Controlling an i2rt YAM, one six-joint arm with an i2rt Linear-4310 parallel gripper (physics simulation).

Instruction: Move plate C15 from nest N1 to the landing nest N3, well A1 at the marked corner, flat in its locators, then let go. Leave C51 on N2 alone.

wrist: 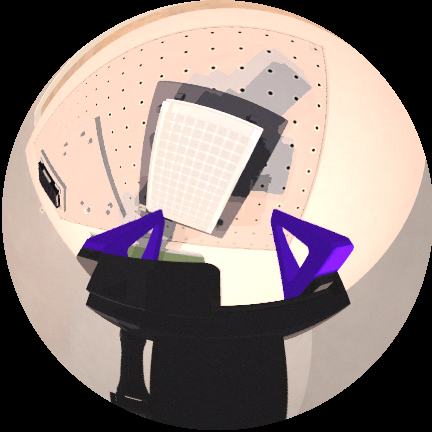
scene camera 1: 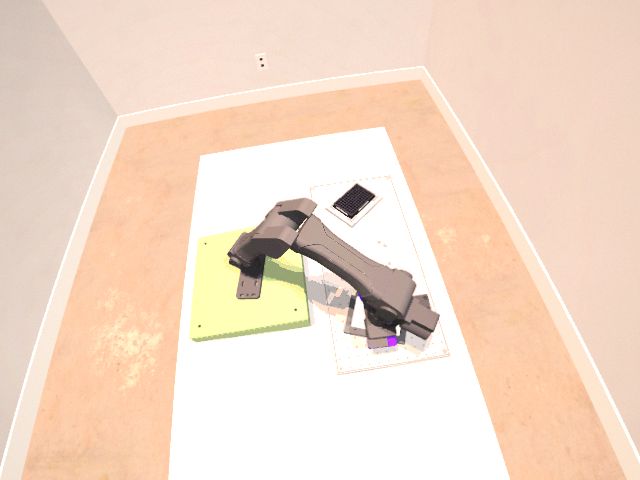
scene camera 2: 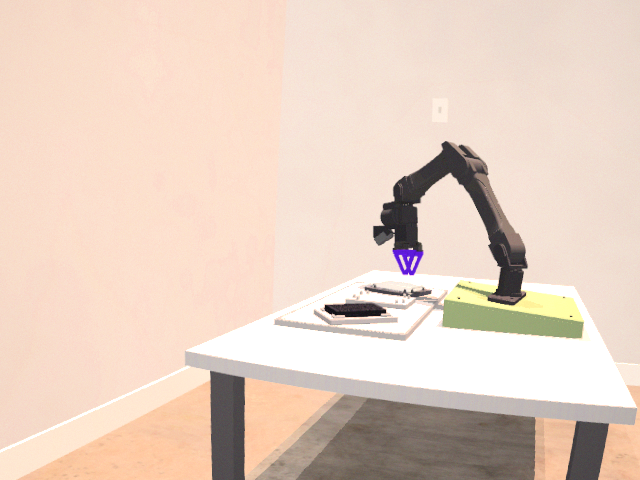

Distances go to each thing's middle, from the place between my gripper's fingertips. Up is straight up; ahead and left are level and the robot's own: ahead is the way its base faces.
Now: hand 3 cm to the right of the gridded plate (wrist: 198, 153), 3 cm above it and 2 cm short of it.
